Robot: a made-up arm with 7 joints.
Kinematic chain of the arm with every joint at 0, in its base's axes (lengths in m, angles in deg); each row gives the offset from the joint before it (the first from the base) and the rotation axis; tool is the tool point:
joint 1: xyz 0 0 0 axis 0 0.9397 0.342
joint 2: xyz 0 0 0 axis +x
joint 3: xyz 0 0 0 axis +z
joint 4: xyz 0.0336 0 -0.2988 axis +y
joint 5: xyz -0.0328 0 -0.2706 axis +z
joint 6: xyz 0 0 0 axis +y
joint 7: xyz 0 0 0 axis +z
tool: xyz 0 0 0
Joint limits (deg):
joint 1: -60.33..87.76
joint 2: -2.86..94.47
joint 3: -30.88..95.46
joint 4: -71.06..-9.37
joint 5: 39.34..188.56
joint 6: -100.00..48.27
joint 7: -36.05..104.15
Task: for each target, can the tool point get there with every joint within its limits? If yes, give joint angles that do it. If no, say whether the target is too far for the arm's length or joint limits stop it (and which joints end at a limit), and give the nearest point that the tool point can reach.
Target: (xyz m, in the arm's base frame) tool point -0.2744 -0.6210 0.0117
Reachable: no: too far | nearest point -0.5153 -0.2084 -0.1387 | short by 0.501 m
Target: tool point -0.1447 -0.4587 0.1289
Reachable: no: joint limits stop it (at a limit: joint 1, joint 2, joint 3, joint 4) | nearest point -0.5153 -0.2084 -0.1387 | short by 0.521 m
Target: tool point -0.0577 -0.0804 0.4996
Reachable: no: joint limits stop it (at a limit: joint 1, joint 2, joint 4) | nearest point 0.0639 0.3465 0.3579 | short by 0.466 m
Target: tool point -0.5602 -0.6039 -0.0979
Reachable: no: too far | nearest point -0.5147 -0.2087 -0.1409 | short by 0.400 m
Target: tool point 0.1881 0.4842 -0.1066
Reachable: yes | joints -4.15 55.48 46.75 -58.03 149.78 -14.03 -25.04
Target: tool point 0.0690 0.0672 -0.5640
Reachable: yes | joints 2.80 5.11 9.28 -20.41 117.87 15.41 5.88
